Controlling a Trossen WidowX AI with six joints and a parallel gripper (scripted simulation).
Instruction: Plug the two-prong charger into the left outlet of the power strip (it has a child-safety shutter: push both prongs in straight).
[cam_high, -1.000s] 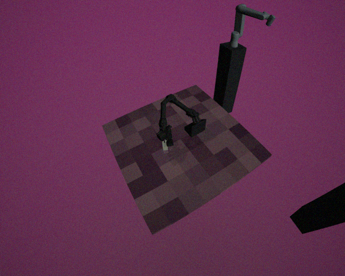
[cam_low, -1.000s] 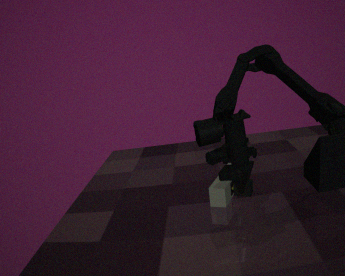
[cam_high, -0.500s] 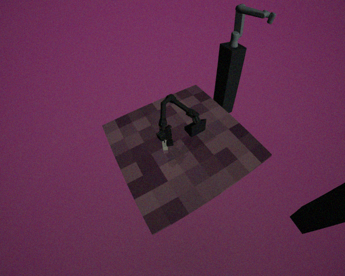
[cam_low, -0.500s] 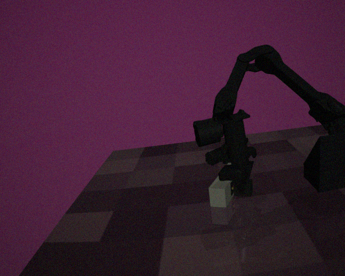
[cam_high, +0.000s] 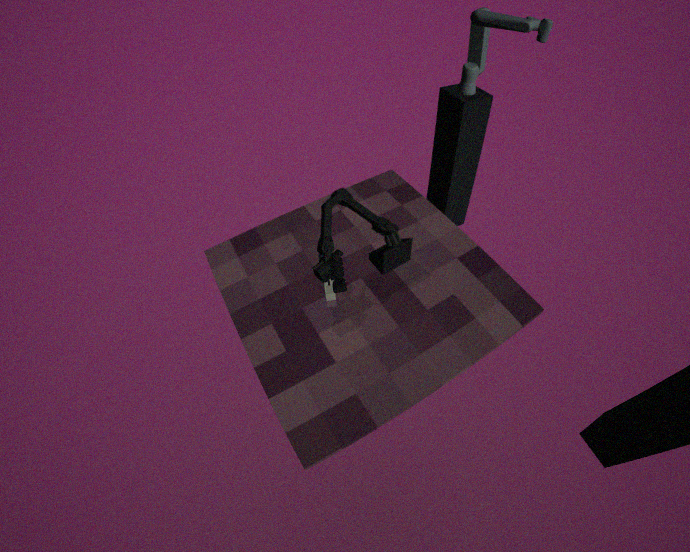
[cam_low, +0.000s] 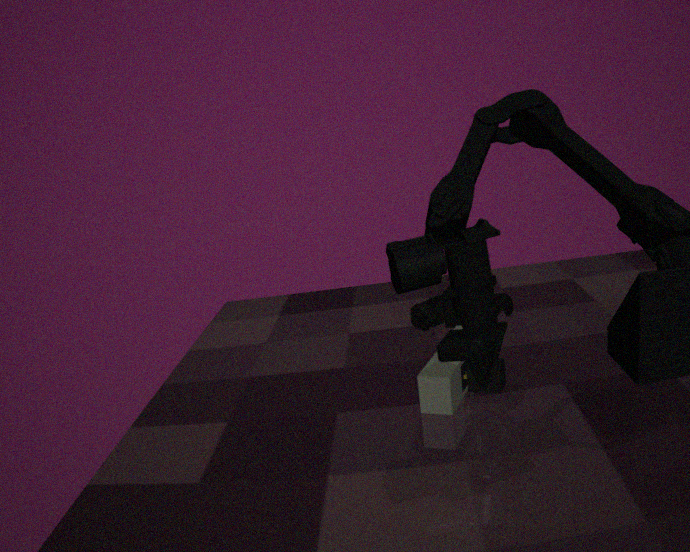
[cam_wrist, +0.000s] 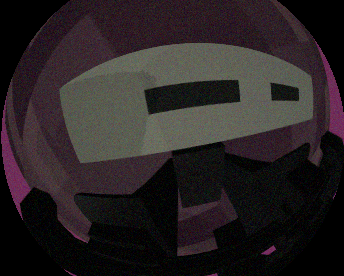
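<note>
Right now the charger is 1 cm ahead of my gripper tip and 1 cm above it.
</note>
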